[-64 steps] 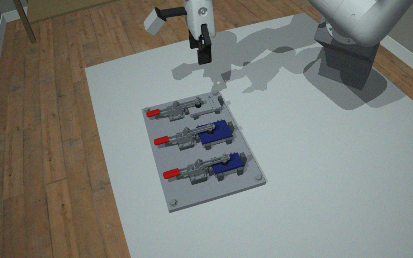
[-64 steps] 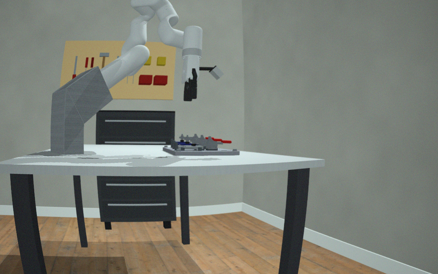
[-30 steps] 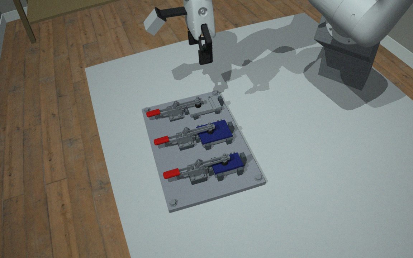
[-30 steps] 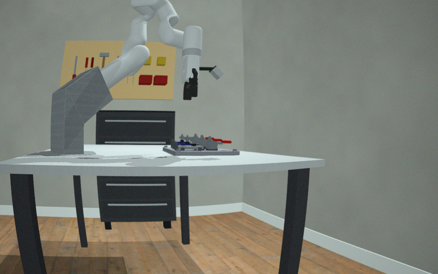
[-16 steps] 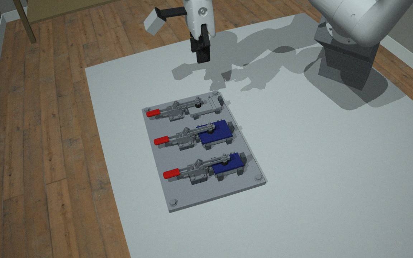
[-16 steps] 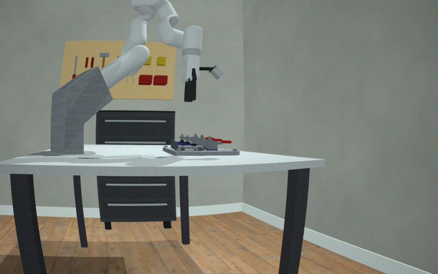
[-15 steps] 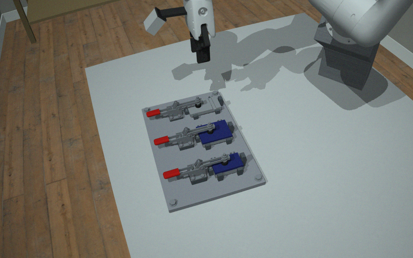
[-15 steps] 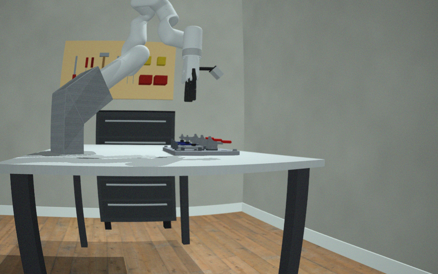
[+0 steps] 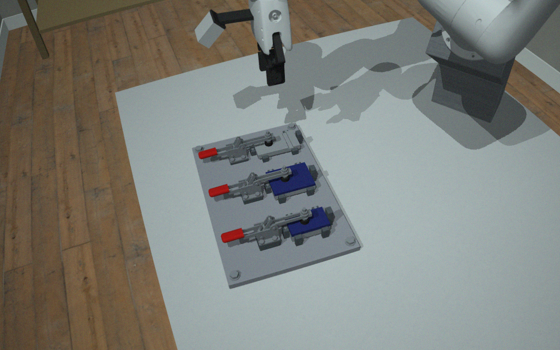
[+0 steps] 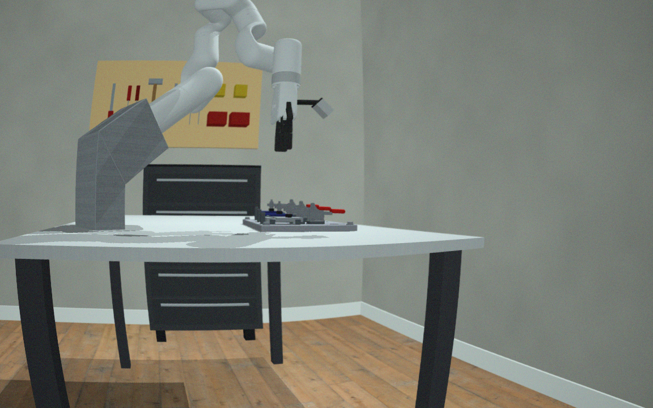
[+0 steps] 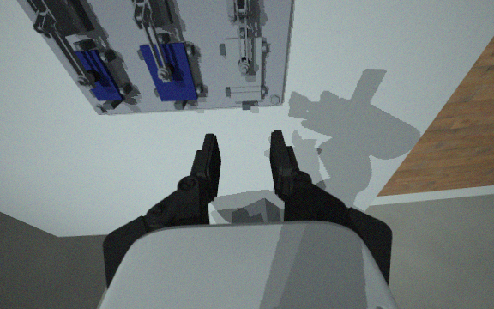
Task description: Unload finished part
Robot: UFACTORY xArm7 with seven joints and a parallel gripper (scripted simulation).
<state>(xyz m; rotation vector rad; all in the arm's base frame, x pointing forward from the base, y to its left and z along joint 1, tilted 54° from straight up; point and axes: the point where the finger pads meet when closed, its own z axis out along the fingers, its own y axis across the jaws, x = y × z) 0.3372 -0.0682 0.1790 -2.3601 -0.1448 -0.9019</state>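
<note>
Now: hand 8 cm short of the toggle clamp, 3 cm to the right of it and 17 cm above it. The rest, counted from my hand: grey finished part: 1 cm behind, 1 cm to the right, 19 cm below; grey fixture plate: 1 cm ahead, 12 cm to the left, 21 cm below.
</note>
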